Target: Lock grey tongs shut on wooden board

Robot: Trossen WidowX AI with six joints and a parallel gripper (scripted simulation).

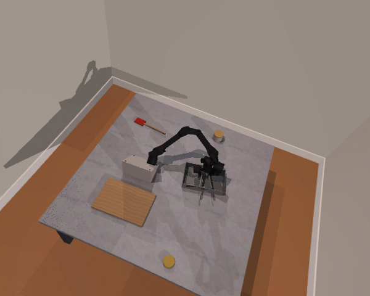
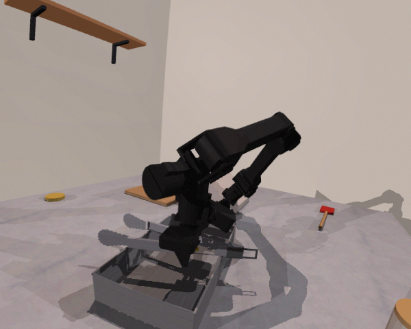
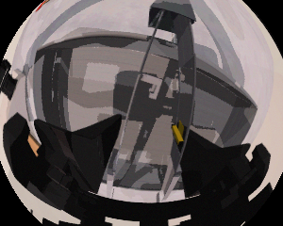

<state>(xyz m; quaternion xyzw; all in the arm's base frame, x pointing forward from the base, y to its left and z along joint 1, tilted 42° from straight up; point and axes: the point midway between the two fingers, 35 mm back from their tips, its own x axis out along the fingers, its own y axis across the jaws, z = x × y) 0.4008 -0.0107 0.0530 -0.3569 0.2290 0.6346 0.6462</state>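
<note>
Right now my gripper tip is 20 mm to the left of the roasting tin. Round my gripper tip: yellow disc (100 mm behind, 640 mm to the right, 20 mm below); then wooden board (490 mm behind, 340 mm to the right, 20 mm below); then cork-lidded jar (40 mm ahead, 410 mm to the left).
</note>
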